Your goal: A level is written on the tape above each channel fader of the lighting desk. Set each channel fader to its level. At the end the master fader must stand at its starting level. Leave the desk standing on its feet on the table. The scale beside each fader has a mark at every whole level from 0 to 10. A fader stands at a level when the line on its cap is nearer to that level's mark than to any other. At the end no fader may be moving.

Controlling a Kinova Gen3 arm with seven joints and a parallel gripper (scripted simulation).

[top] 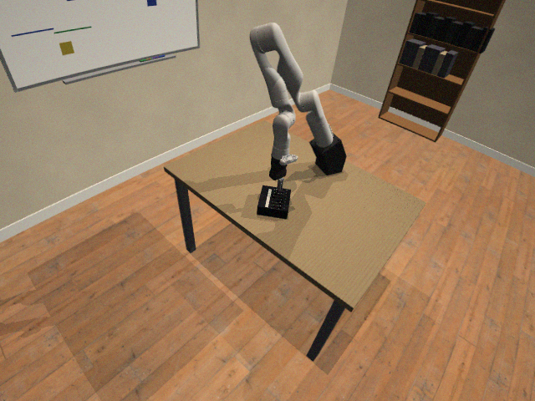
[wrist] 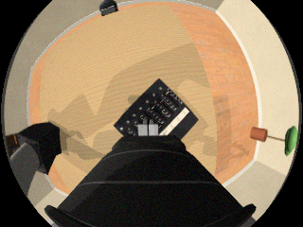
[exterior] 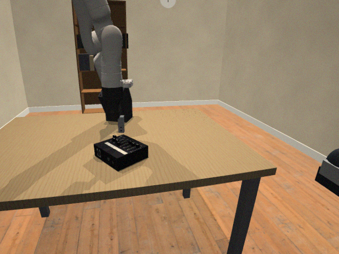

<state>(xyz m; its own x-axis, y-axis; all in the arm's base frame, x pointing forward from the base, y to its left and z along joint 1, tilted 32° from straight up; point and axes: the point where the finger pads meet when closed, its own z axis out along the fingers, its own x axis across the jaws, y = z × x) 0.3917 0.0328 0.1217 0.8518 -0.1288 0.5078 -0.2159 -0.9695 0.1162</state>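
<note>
The fader is 2 cm behind my hand, 3 cm to the right of it and 5 cm below it.
</note>
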